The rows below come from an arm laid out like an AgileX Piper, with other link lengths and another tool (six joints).
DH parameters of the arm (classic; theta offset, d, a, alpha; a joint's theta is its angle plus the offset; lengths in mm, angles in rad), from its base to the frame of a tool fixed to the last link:
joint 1: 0 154.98 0 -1.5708
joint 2: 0.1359 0 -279.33 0
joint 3: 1.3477 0 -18.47 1.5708
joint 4: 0 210.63 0 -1.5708
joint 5: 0 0 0 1.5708
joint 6: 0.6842 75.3 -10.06 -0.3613
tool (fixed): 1.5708 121.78 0 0
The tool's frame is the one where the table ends.
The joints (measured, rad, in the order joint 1, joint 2, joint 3, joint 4, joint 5, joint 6), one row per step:
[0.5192 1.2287 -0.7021 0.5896 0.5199 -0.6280]
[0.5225 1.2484 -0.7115 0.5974 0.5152 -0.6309]
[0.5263 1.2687 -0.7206 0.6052 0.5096 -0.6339]
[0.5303 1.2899 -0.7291 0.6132 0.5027 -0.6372]
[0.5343 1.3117 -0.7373 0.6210 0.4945 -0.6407]
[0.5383 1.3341 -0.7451 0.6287 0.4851 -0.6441]
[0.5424 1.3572 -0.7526 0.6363 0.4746 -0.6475]
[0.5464 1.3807 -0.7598 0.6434 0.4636 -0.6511]
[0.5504 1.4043 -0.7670 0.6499 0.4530 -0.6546]
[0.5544 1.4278 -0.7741 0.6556 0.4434 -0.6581]
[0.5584 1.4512 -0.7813 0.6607 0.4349 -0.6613]
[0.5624 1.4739 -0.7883 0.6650 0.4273 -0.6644]
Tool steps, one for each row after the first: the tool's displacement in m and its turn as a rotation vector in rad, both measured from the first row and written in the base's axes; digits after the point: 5 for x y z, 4 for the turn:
[0.00303 0.00279 -0.00138 0.0008 0.0069 -0.0003]
[0.00609 0.00567 -0.00306 0.0012 0.0138 -0.0005]
[0.00926 0.00858 -0.00518 0.0011 0.0208 -0.0012]
[0.01261 0.01146 -0.00761 0.0003 0.0272 -0.0024]
[0.01611 0.01428 -0.01038 -0.0009 0.0335 -0.0043]
[0.01973 0.01709 -0.01351 -0.0027 0.0397 -0.0068]
[0.02336 0.01981 -0.01701 -0.0054 0.0456 -0.0093]
[0.02688 0.02250 -0.02076 -0.0089 0.0517 -0.0115]
[0.03014 0.02513 -0.02478 -0.0133 0.0582 -0.0129]
[0.03316 0.02773 -0.02901 -0.0182 0.0653 -0.0137]
[0.03588 0.03026 -0.03332 -0.0236 0.0724 -0.0136]

